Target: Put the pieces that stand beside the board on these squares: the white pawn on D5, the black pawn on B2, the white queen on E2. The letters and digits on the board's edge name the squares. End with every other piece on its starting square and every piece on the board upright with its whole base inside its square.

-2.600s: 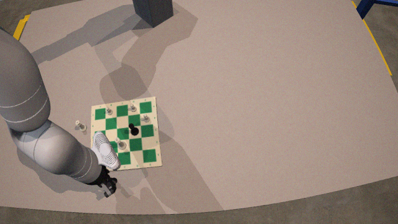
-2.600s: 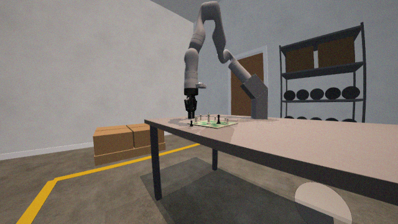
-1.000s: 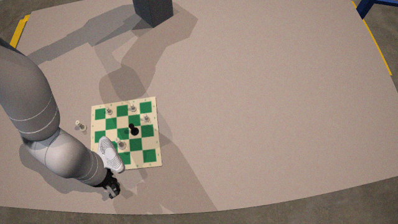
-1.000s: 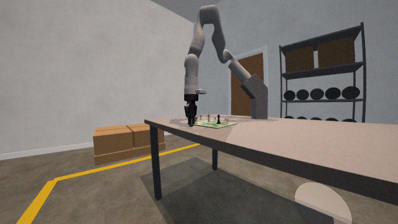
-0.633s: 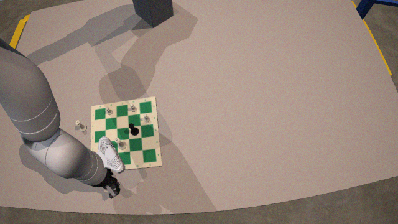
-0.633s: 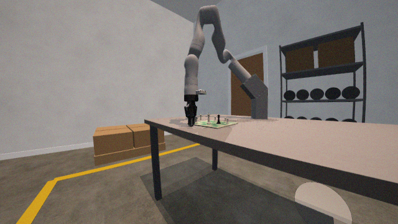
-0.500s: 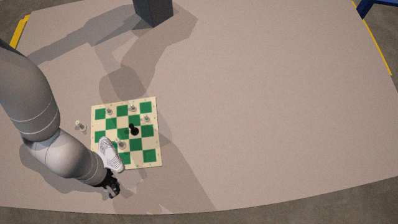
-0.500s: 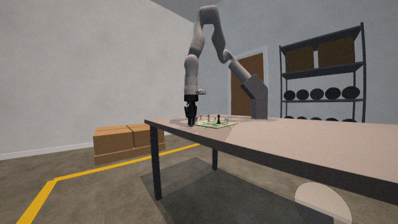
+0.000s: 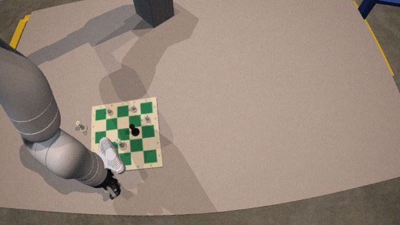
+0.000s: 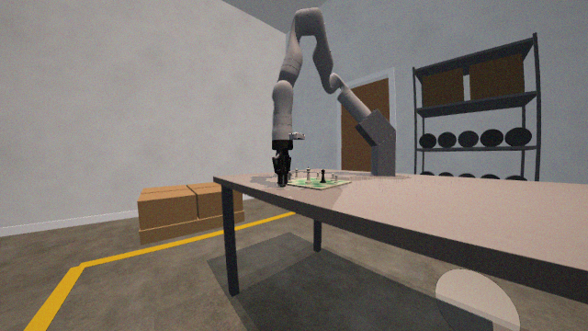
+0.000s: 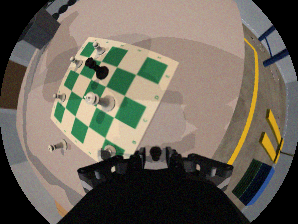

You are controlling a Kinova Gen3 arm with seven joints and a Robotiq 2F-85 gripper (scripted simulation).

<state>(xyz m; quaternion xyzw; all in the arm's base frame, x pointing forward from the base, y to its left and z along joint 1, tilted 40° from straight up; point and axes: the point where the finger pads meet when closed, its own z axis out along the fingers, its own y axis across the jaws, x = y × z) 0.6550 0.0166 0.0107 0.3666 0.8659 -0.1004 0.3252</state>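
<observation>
My hand is 10 mm above the black pawn. Round my hand: tall black piece (150 mm behind, 60 mm to the left, 10 mm above); cream chessboard (140 mm behind, 20 mm to the left, 20 mm below).
</observation>
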